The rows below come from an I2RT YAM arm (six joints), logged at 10 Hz.
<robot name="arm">
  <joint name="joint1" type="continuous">
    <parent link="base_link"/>
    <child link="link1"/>
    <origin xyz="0 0 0.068" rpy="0 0 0"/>
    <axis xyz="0 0 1"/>
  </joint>
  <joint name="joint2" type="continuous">
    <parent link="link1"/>
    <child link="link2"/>
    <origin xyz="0.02 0.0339 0.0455" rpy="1.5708 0 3.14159"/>
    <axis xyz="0 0 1"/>
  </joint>
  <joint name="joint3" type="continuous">
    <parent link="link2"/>
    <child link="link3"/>
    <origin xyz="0.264 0 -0.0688" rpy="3.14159 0 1.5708"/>
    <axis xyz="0 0 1"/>
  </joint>
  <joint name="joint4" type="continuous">
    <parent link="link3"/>
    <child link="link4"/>
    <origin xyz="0.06 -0.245 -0.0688" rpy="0 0 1.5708"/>
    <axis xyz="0 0 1"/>
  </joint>
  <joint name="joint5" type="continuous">
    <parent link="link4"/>
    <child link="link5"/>
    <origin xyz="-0.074 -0.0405 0.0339" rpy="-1.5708 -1.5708 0"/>
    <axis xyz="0 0 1"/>
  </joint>
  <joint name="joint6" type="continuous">
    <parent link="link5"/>
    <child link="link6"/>
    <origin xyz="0 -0.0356 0.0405" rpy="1.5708 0 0"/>
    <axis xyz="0 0 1"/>
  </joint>
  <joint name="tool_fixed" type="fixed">
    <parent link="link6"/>
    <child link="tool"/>
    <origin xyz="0 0 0" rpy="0 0 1.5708"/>
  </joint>
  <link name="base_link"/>
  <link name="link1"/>
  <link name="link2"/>
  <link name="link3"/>
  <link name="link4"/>
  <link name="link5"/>
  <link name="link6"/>
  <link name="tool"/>
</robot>
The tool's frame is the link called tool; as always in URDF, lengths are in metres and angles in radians. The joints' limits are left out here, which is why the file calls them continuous.
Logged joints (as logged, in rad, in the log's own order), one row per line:
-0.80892 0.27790 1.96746 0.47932 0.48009 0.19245
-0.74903 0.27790 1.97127 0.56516 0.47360 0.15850
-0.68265 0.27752 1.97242 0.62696 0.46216 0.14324
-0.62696 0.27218 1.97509 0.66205 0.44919 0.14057
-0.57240 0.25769 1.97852 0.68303 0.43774 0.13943
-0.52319 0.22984 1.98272 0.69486 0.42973 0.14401
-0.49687 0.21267 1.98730 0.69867 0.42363 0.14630
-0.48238 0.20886 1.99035 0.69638 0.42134 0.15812
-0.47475 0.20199 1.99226 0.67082 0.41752 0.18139
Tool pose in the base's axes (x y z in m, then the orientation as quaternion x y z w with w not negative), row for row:
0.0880 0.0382 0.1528 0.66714 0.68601 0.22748 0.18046
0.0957 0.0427 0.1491 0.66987 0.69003 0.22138 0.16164
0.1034 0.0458 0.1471 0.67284 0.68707 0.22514 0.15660
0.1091 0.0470 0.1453 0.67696 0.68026 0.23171 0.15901
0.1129 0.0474 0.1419 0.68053 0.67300 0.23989 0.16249
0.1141 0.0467 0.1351 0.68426 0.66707 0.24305 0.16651
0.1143 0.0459 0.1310 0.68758 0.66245 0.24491 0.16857
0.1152 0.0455 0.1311 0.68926 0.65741 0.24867 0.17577
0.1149 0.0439 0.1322 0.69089 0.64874 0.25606 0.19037
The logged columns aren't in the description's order. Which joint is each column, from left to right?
Columns, left to right: joint4, joint3, joint6, joint2, joint1, joint5.
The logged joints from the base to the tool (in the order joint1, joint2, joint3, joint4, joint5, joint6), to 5 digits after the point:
0.48009 0.47932 0.27790 -0.80892 0.19245 1.96746
0.47360 0.56516 0.27790 -0.74903 0.15850 1.97127
0.46216 0.62696 0.27752 -0.68265 0.14324 1.97242
0.44919 0.66205 0.27218 -0.62696 0.14057 1.97509
0.43774 0.68303 0.25769 -0.57240 0.13943 1.97852
0.42973 0.69486 0.22984 -0.52319 0.14401 1.98272
0.42363 0.69867 0.21267 -0.49687 0.14630 1.98730
0.42134 0.69638 0.20886 -0.48238 0.15812 1.99035
0.41752 0.67082 0.20199 -0.47475 0.18139 1.99226

